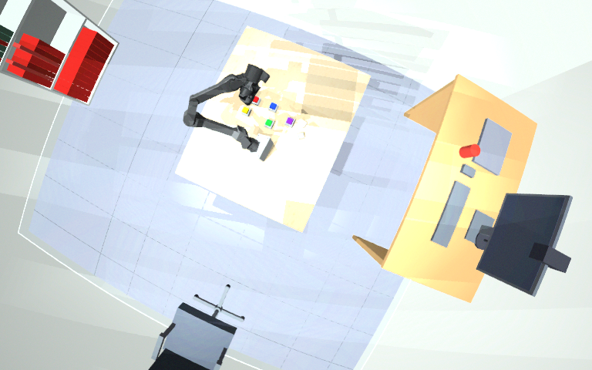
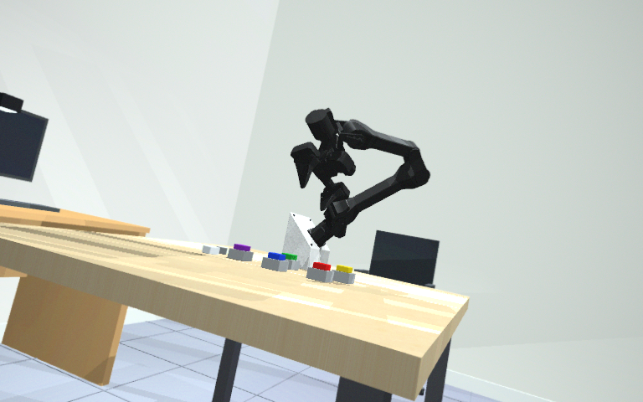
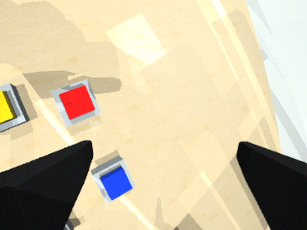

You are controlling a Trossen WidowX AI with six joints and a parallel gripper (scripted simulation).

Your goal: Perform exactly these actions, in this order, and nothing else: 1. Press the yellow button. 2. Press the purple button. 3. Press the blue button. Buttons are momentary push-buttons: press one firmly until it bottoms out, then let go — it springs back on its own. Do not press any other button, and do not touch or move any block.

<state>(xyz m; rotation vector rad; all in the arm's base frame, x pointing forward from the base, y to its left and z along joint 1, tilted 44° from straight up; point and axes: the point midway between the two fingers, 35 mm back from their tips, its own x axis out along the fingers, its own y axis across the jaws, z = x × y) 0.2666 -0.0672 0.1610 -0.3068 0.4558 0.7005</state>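
My gripper tip is 100 mm past the yellow button, 80 mm to the right of it and 150 mm above it. Round my gripper tip: green button: 140 mm behind, 80 mm to the right, 150 mm below; then red button: 20 mm behind, 50 mm to the left, 150 mm below; then blue button: 30 mm behind, 70 mm to the right, 150 mm below.
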